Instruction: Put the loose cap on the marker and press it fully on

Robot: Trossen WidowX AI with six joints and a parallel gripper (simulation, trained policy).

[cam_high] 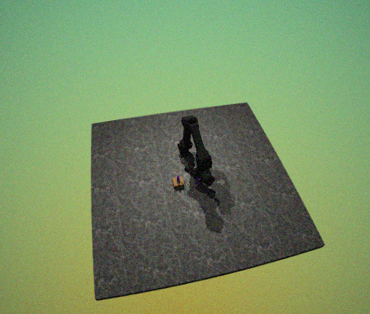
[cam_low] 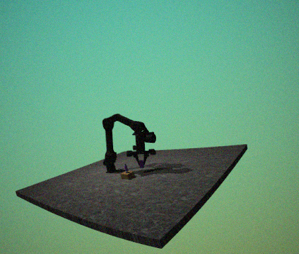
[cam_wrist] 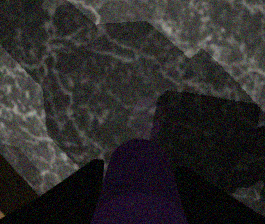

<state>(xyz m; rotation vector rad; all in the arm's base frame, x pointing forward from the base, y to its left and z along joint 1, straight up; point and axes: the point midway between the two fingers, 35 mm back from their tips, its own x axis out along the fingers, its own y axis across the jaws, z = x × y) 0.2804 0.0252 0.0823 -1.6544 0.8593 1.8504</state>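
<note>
My gripper tip is 3 cm past the holder block, 12 cm to the left of it and 3 cm above it. Round my gripper tip: purple cap: 1 cm above.
</note>
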